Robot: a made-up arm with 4 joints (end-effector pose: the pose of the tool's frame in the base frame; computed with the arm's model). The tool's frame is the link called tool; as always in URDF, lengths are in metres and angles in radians.
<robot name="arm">
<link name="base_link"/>
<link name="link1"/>
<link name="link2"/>
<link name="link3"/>
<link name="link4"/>
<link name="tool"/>
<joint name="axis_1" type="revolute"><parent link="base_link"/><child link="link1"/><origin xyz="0.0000 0.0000 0.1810" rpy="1.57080 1.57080 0.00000"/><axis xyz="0 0 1"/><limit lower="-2.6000" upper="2.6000" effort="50" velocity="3"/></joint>
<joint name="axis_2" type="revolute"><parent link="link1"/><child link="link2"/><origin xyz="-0.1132 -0.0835 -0.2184" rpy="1.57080 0.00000 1.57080"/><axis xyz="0 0 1"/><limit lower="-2.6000" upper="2.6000" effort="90" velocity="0.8"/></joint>
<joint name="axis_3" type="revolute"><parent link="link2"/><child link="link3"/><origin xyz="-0.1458 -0.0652 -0.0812" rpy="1.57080 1.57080 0.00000"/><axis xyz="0 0 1"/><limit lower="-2.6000" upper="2.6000" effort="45" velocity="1.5"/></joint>
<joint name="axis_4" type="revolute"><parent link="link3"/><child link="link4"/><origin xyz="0.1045 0.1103 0.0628" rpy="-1.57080 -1.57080 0.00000"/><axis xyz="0 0 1"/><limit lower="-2.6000" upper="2.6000" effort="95" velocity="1.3"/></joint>
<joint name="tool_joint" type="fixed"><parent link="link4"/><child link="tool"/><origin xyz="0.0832 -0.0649 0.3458" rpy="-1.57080 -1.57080 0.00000"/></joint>
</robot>
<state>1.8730 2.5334 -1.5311 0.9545</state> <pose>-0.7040 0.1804 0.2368 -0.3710 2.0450 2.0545</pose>
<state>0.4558 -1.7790 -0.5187 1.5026</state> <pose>-0.5340 0.3335 0.5646 1.0108 0.7992 1.9536</pose>
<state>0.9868 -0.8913 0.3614 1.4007</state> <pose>-0.1802 0.6146 0.2662 0.7375 0.0102 0.9259</pose>
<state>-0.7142 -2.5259 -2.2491 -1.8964</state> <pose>0.5491 -0.0845 0.3937 0.7794 -0.3968 -0.2515</pose>
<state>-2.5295 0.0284 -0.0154 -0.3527</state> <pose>-0.0653 0.3932 -0.1291 -0.1790 2.4857 0.4317</pose>
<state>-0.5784 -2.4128 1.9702 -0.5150</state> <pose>-0.0910 -0.1181 -0.0325 1.8427 -0.4471 -2.3735</pose>
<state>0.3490 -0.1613 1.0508 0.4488</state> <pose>0.0826 0.4709 0.0402 0.3236 0.7136 -0.0332</pose>
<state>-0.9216 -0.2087 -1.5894 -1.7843</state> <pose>0.3481 0.2247 0.7971 -1.5103 -0.5185 -0.5268</pose>
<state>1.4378 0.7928 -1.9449 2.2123</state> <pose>-0.5835 0.6716 -0.0913 -0.4377 -2.2855 1.9991</pose>
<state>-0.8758 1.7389 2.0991 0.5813</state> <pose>-0.0653 0.4681 -0.1278 -1.3076 -1.3109 2.3515</pose>
